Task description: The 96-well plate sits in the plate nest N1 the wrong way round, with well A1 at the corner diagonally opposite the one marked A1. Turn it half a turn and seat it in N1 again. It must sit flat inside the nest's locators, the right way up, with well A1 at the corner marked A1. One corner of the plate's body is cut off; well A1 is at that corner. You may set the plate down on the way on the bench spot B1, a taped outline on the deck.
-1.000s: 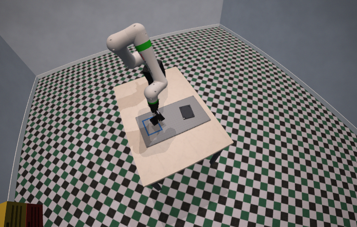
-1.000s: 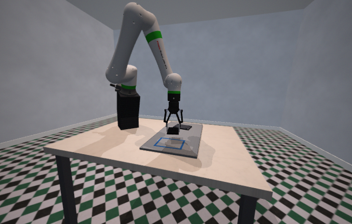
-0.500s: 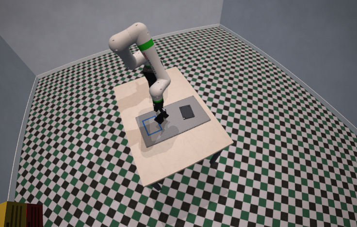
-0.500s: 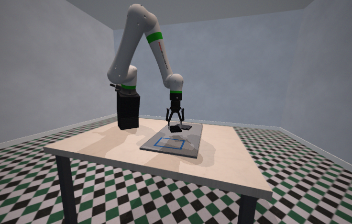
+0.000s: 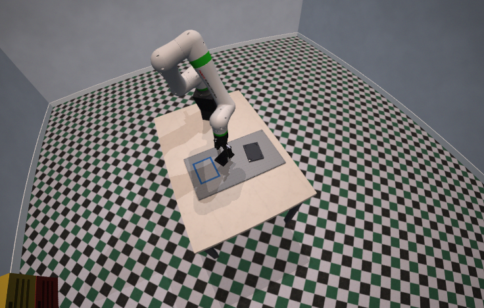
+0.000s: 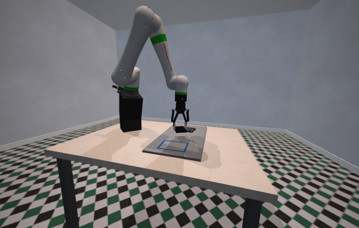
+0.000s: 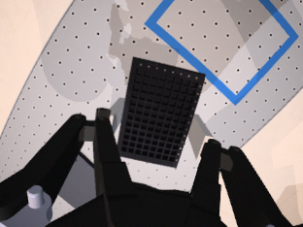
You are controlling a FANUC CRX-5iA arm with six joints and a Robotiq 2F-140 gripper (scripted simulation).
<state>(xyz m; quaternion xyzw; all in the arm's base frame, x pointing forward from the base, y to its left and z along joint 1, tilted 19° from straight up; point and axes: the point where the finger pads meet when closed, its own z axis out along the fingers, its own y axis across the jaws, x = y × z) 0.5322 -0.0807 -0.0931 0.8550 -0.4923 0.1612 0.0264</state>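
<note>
Now: hand 230 mm to the right of the dark plate nest N1 and 90 mm above it. Also, from my hand: black 96-well plate 20 mm below; white A1 mark 170 mm to the left, 80 mm below, 70 mm ahead.
</note>
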